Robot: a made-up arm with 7 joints. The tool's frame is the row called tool.
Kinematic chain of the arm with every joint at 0, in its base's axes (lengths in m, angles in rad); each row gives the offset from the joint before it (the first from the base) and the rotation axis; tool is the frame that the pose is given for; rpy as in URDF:
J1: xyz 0 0 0 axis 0.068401 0.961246 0.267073
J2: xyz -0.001 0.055 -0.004 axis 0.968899 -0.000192 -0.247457
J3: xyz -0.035 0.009 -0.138 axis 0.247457 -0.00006 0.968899
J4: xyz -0.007 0 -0.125 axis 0.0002 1 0.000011
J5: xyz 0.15 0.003 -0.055 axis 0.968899 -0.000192 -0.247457
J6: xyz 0.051 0 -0.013 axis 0.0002 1 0.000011
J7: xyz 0.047 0 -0.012 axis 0.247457 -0.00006 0.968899
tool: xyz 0 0 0 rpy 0 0.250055 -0.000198
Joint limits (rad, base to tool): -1.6..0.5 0..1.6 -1.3..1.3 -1.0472..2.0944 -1.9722..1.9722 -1.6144..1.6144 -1.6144..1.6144
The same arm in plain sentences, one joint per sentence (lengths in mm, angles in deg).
The arm has seven revolute joints in a row. What follows holds with every joint at zero, and every direction is one of the base frame's. The first joint sits at the same point as the base frame's origin and rotates about the direction (0.068403, 0.961235, 0.26711), from -91.67 to 28.65 deg. The second joint sits 1 mm along -x and 55 mm along +y and 4 mm along -z from the first joint and rotates about the direction (0.968889, -0.0002, -0.247497), from 0 to 91.67 deg. The third joint sits 35 mm along -x and 9 mm along +y and 138 mm along -z from the second joint and rotates about the direction (0.247497, -0.0001, 0.968889), from -74.48 to 74.48 deg. The fourth joint sits 7 mm along -x and 125 mm along -z from the third joint and rotates about the direction (0.0002, 1, 0), from -60 to 120 deg. The fifth joint sits 150 mm along +x and 3 mm along +y and 55 mm along -z from the fourth joint and rotates about the direction (0.968889, -0.0002, -0.247497), from -113 to 113 deg. The sixth joint sits 51 mm along +x and 13 mm along -z from the fifth joint and rotates about the direction (0.0002, 1, 0), from -92.5 to 92.5 deg. The seventh joint sits 47 mm along +x and 12 mm along -z from the sixth joint and rotates about the direction (0.247497, -0.0001, 0.968889), from -92.5 to 92.5 deg. The tool frame, which is the frame that the pose is given for, sits at the same point as the seventh joint; its axes are the base frame's turned by roll 0, pitch 14.33 and yaw -0.01 deg (as in URDF: about the fixed x, then y, then z).
